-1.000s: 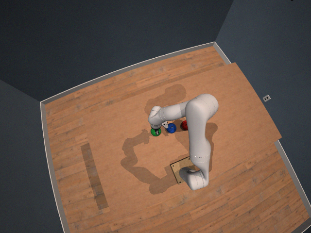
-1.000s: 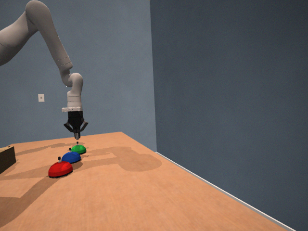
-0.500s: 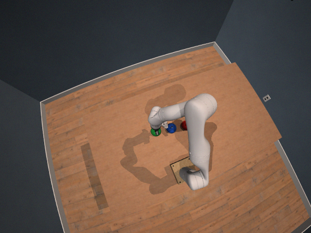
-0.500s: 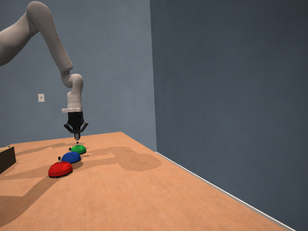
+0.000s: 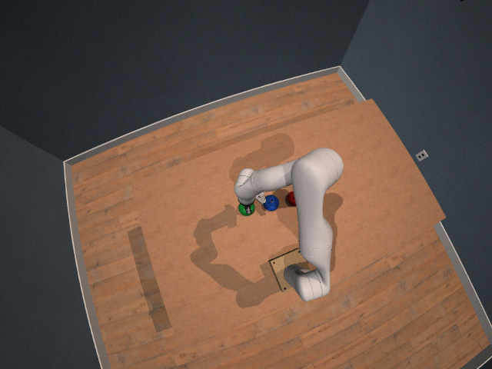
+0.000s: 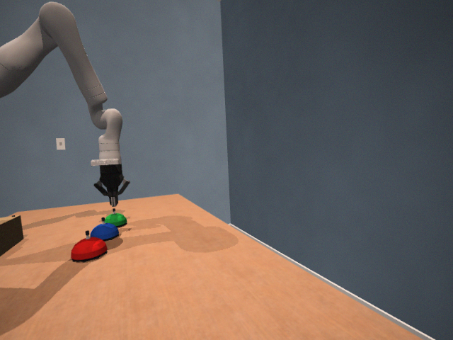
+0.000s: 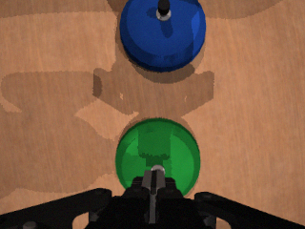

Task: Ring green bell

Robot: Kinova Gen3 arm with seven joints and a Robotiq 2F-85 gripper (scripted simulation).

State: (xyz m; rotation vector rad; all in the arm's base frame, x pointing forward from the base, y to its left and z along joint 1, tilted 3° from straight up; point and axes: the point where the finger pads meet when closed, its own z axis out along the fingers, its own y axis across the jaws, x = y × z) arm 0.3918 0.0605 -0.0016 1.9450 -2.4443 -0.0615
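My hand is 50 mm above the green bell. The rest, counted from my hand: red bell 60 mm behind, 250 mm to the right, 50 mm below; then blue bell 30 mm behind, 130 mm to the right, 50 mm below.
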